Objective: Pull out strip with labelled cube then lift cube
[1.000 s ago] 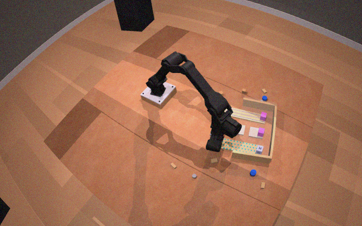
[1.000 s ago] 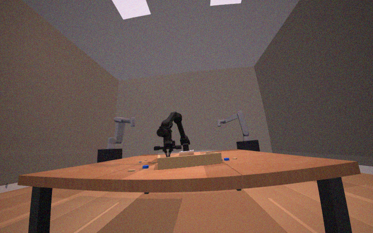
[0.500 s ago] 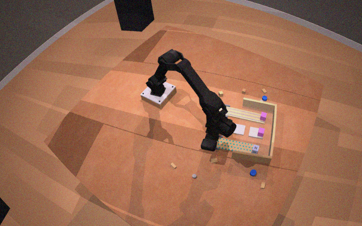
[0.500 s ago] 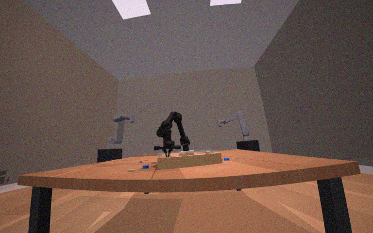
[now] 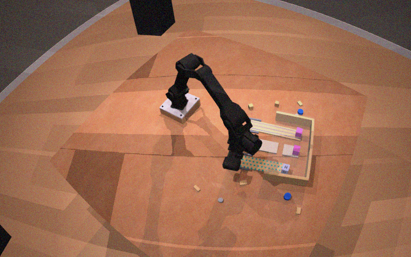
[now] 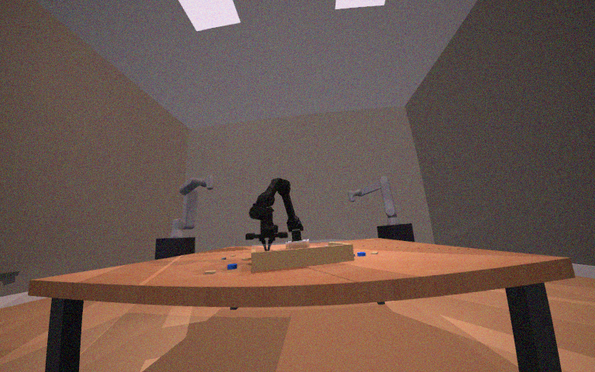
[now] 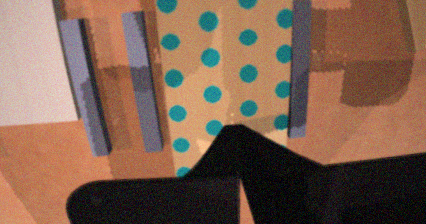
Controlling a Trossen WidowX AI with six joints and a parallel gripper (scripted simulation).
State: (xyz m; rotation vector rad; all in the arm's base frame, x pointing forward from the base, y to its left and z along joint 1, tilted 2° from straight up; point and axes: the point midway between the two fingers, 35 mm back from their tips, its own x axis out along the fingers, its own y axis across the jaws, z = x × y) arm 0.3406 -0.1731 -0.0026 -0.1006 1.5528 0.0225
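The labelled cube is 21 cm ahead of my gripper tip, 1 cm to the left of it and 2 cm above it.
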